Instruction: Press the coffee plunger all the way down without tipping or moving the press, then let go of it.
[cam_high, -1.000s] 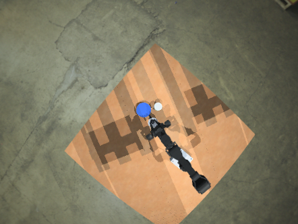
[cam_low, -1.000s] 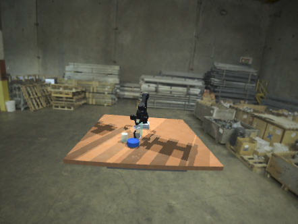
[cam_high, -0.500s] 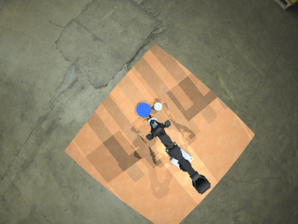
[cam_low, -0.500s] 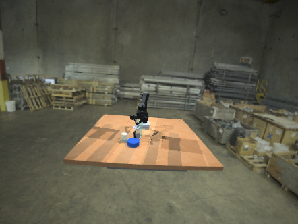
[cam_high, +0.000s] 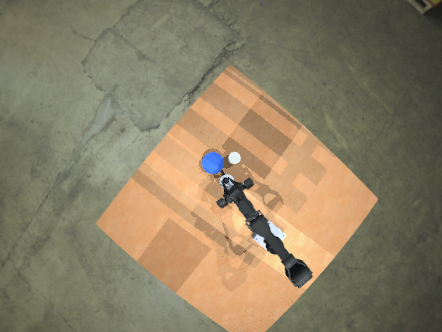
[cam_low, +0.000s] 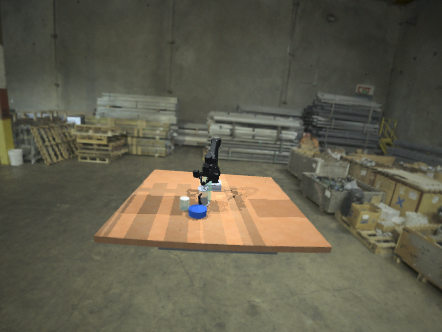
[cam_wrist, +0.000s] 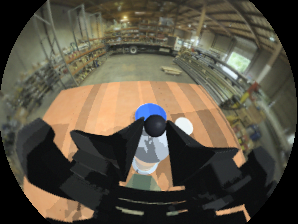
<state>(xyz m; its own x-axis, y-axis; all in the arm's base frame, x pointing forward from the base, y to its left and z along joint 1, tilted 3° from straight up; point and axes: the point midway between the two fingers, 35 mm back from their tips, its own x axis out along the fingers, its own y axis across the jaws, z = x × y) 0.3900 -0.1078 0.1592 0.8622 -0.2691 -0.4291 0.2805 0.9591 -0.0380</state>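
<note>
Right now the coffee press is 20 mm behind my gripper tip and 90 mm below it.
</note>
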